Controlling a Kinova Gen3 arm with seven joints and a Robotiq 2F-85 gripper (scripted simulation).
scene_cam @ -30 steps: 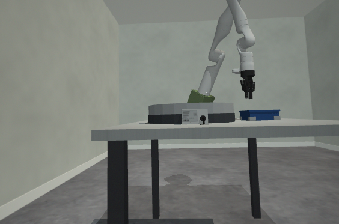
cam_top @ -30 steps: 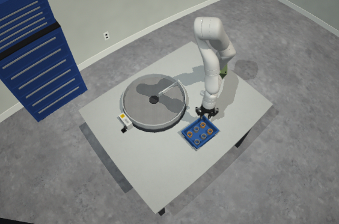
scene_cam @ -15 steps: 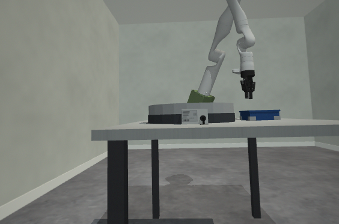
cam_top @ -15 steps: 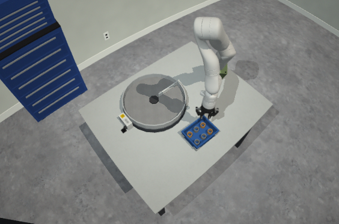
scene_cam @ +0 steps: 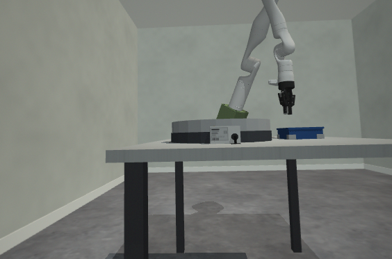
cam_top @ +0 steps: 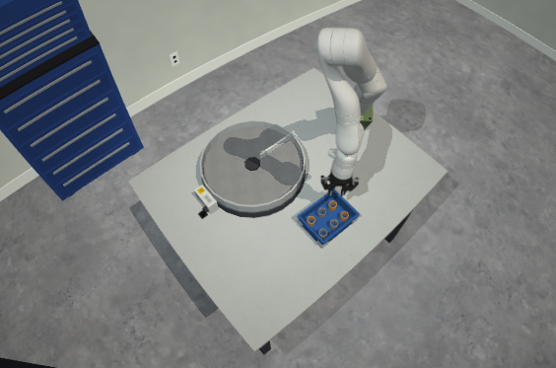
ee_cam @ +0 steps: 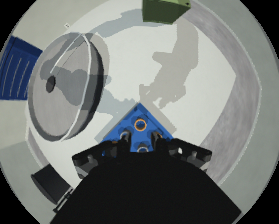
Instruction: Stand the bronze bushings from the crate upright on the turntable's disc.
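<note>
Now: hand 5 cm short of the blue crate, 2 cm to the right of it and 11 cm above it. Also, from my hand: grey turntable disc (7 cm ahead, 35 cm to the right, 8 cm below).
</note>
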